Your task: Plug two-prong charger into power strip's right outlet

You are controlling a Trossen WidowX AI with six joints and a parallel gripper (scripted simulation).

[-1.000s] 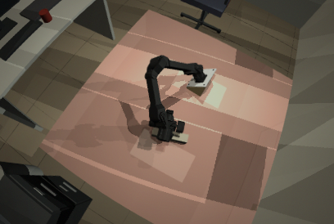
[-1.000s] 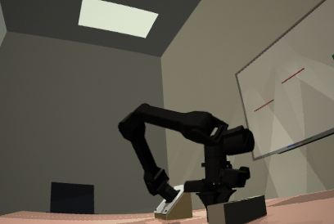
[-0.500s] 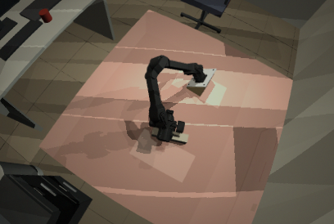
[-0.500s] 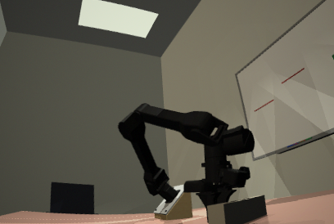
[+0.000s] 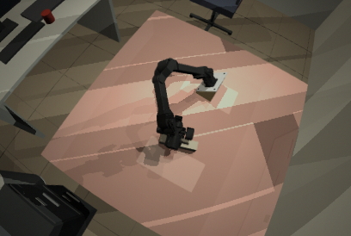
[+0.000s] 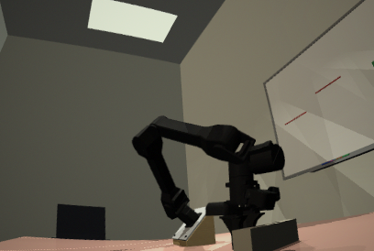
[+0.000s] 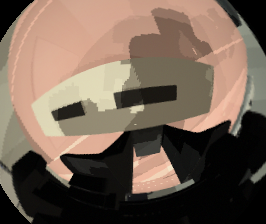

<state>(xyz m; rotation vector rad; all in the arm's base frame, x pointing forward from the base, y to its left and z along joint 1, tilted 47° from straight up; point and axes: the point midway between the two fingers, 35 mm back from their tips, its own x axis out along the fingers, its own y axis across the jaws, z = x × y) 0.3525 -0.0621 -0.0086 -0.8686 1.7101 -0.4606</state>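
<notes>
My gripper tip is 2 cm short of the two-prong charger, 1 cm to the right of it and 1 cm below it.
</notes>
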